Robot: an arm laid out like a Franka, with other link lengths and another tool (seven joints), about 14 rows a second.
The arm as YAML. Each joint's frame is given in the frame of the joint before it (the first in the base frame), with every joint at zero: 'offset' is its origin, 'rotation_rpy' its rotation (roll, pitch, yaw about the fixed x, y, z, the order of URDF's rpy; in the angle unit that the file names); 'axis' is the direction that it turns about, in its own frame. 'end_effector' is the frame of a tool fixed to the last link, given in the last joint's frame.
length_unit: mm
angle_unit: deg
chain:
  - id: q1
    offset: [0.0, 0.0, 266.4]
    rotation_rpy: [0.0, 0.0, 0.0]
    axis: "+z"
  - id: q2
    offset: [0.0, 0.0, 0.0]
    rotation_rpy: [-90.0, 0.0, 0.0]
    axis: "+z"
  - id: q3
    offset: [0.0, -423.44, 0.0]
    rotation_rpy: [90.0, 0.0, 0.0]
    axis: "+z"
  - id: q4
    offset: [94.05, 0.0, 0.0]
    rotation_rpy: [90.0, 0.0, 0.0]
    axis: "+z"
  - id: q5
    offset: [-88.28, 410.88, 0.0]
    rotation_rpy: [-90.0, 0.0, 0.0]
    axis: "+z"
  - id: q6
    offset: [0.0, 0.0, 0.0]
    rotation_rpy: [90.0, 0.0, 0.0]
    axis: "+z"
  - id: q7
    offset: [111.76, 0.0, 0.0]
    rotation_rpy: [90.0, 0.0, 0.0]
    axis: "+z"
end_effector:
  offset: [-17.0, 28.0, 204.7]
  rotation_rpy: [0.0, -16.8, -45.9]
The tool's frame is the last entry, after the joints.
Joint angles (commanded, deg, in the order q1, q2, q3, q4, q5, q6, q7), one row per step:
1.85 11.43 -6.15 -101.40 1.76 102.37 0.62
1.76 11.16 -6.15 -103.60 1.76 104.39 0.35
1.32 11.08 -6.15 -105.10 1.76 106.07 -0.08
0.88 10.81 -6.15 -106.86 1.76 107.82 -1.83
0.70 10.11 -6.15 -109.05 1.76 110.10 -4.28
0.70 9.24 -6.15 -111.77 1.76 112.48 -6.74
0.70 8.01 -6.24 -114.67 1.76 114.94 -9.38
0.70 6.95 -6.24 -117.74 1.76 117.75 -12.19
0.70 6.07 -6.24 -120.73 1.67 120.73 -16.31
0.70 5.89 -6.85 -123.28 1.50 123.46 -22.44
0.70 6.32 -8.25 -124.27 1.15 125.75 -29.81
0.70 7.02 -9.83 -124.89 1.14 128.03 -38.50
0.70 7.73 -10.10 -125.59 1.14 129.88 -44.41
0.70 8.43 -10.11 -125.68 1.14 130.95 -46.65
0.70 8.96 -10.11 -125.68 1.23 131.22 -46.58
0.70 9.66 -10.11 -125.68 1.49 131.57 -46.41
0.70 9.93 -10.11 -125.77 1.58 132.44 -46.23
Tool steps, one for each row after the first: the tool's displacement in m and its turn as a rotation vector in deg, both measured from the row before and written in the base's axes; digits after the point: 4 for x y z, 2 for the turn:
-0.0044 -0.0013 -0.0130 0.05 -0.09 0.12
-0.0023 -0.0052 -0.0097 0.04 -0.27 -0.06
-0.0035 -0.0056 -0.0097 0.28 -0.30 1.24
-0.0041 -0.0029 -0.0078 0.36 -0.85 2.18
-0.0071 -0.0006 -0.0101 0.38 -0.59 2.36
-0.0087 -0.0014 -0.0075 0.37 -0.85 2.45
-0.0086 -0.0004 -0.0102 0.34 -0.87 2.71
-0.0071 -0.0008 -0.0111 0.34 -0.96 4.07
-0.0052 -0.0074 -0.0149 0.35 -0.47 5.54
0.0031 -0.0164 -0.0088 0.05 -0.94 6.15
0.0055 -0.0177 -0.0084 0.18 -1.01 7.10
0.0042 -0.0033 -0.0099 0.12 -0.44 5.63
0.0042 -0.0006 -0.0061 -0.06 -0.26 2.24
0.0007 -0.0001 -0.0051 0.01 0.25 -0.13
0.0007 0.0001 -0.0068 0.10 0.32 -0.35
0.0022 -0.0004 -0.0020 -0.09 -0.51 -0.24

